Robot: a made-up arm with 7 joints. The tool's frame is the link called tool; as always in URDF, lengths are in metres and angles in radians. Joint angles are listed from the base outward.
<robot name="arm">
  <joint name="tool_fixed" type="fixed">
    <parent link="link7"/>
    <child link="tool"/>
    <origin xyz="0 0 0"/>
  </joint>
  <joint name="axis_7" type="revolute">
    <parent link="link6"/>
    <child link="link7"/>
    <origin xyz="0 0 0"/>
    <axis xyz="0 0 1"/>
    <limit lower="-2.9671" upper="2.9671"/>
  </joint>
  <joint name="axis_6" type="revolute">
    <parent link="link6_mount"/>
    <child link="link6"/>
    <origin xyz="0 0 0"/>
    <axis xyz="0 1 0"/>
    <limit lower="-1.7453" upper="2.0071"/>
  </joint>
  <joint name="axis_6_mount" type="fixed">
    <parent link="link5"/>
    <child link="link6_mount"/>
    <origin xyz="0 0 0"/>
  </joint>
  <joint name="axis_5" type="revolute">
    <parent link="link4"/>
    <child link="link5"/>
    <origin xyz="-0.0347 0 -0.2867"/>
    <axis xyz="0 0 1"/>
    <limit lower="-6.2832" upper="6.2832"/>
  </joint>
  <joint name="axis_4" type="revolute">
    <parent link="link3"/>
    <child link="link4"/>
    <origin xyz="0.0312 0 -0.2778"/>
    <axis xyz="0 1 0"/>
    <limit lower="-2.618" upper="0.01"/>
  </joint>
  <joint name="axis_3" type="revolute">
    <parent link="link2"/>
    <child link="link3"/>
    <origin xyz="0 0 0"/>
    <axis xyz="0 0 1"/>
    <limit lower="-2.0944" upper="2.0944"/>
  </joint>
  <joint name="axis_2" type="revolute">
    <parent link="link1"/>
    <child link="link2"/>
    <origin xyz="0 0 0"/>
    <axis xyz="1 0 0"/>
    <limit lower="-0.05" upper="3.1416"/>
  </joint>
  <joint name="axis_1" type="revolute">
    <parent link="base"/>
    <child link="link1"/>
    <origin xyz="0 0 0"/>
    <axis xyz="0 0.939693 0.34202"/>
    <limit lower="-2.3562" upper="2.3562"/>
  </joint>
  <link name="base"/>
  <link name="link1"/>
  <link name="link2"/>
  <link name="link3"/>
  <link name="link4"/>
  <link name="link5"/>
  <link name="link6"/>
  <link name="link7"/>
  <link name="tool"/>
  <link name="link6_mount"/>
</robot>
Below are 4 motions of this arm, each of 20 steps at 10 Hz.
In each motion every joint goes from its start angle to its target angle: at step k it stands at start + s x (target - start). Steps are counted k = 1, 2, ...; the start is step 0. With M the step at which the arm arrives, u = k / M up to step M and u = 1 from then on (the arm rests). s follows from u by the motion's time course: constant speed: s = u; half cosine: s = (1 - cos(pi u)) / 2; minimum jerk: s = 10 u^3 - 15 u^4 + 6 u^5.
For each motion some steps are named. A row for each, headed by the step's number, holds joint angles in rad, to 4 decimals.
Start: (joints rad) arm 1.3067 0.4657 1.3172 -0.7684 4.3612 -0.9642 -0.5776
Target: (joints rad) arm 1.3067 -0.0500 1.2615 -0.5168 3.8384 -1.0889 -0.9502
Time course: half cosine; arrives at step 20
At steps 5, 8, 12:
5: 1.3067 0.3902 1.3090 -0.7316 4.2846 -0.9825 -0.6322
8: 1.3067 0.2875 1.2980 -0.6815 4.1806 -1.0073 -0.7063
12: 1.3067 0.1282 1.2807 -0.6037 4.0190 -1.0458 -0.8215

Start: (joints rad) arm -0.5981 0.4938 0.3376 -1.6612 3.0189 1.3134 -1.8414
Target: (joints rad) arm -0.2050 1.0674 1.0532 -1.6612 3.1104 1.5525 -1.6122
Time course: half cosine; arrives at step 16
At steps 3, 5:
3: -0.5650 0.5421 0.3979 -1.6612 3.0266 1.3335 -1.8221
5: -0.5107 0.6213 0.4966 -1.6612 3.0392 1.3665 -1.7905

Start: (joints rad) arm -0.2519 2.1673 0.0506 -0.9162 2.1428 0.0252 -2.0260
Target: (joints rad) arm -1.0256 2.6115 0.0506 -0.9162 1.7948 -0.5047 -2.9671
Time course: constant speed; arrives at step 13
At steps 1, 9, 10, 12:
1: -0.3114 2.2015 0.0506 -0.9162 2.1160 -0.0156 -2.0984
9: -0.7875 2.4748 0.0506 -0.9162 1.9019 -0.3417 -2.6775
10: -0.8471 2.5090 0.0506 -0.9162 1.8751 -0.3824 -2.7499
12: -0.9661 2.5773 0.0506 -0.9162 1.8216 -0.4639 -2.8947

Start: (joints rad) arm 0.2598 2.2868 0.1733 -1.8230 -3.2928 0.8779 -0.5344
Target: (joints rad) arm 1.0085 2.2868 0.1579 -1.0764 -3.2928 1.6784 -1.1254
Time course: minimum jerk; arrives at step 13
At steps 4, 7, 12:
4: 0.3896 2.2868 0.1706 -1.6935 -3.2928 1.0167 -0.6369
7: 0.6879 2.2868 0.1645 -1.3961 -3.2928 1.3357 -0.8724
12: 1.0055 2.2868 0.1580 -1.0794 -3.2928 1.6752 -1.1230

